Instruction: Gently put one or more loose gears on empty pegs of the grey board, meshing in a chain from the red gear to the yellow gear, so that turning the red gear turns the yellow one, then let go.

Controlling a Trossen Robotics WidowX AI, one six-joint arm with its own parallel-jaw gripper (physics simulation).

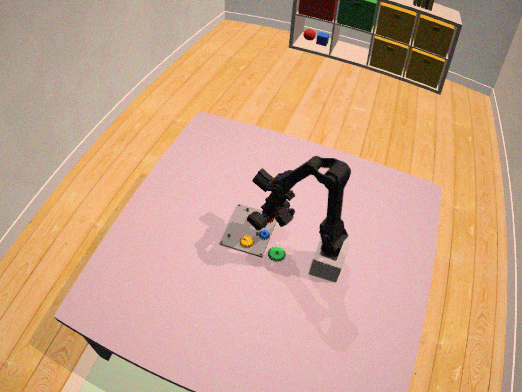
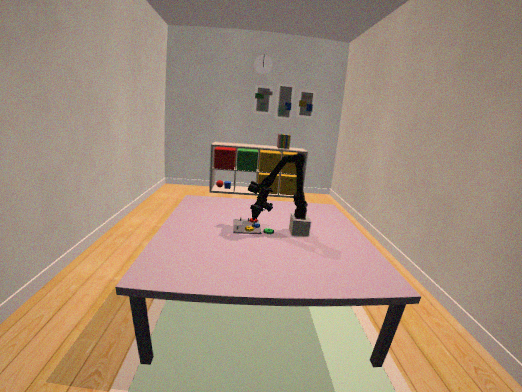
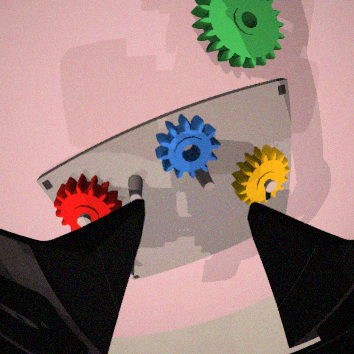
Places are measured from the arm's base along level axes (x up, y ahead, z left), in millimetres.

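Pixels of known places: gripper, between the fingertips: (image 2: pixel 254 219) (image 3: pixel 198 208); arm's base, origin of its link: (image 1: pixel 330 250) (image 2: pixel 300 217).
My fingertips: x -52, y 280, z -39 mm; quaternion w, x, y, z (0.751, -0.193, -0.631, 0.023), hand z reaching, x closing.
Ahead of a thing's pixels: the offset from my fingertips to its top centre. Level surfaces: height alone.
The grey board @[dx -23, dy +45, dz +1 mm] (image 1: pixel 237 224) (image 2: pixel 238 230) (image 3: pixel 240 110) lies on the table. The red gear @[dx -28, dy +4, dz -77 mm] (image 2: pixel 253 220) (image 3: pixel 87 201) and the yellow gear @[dx -28, dy +28, dz +65 mm] (image 1: pixel 246 241) (image 2: pixel 249 228) (image 3: pixel 262 172) sit on pegs. The blue gear @[dx -28, dy -18, dz +7 mm] (image 1: pixel 264 234) (image 2: pixel 256 225) (image 3: pixel 181 142) lies on the board, its hole without a peg, beside a bare peg @[dx -24, dy +8, dz +14 mm] (image 3: pixel 205 178). It shows a gap to the red and yellow gears. Another bare peg @[dx -24, dy -1, dz -35 mm] (image 3: pixel 135 185) stands near the red gear. The green gear @[dx -36, dy -93, dz +65 mm] (image 1: pixel 277 253) (image 2: pixel 269 231) (image 3: pixel 245 32) lies on the table off the board. My gripper (image 1: pixel 272 219) (image 2: pixel 262 212) (image 3: pixel 198 208) is open and empty above the board.
More bare pegs @[dx -24, dy +90, dz -80 mm] (image 1: pixel 247 210) @[dx -24, dy +101, dz +68 mm] (image 1: pixel 229 235) stand on the far side of the board. The arm's grey base block (image 1: pixel 326 267) (image 2: pixel 300 226) stands on the pink table @[dx -53 mm] (image 1: pixel 200 320) (image 2: pixel 265 270), to the right of the green gear.
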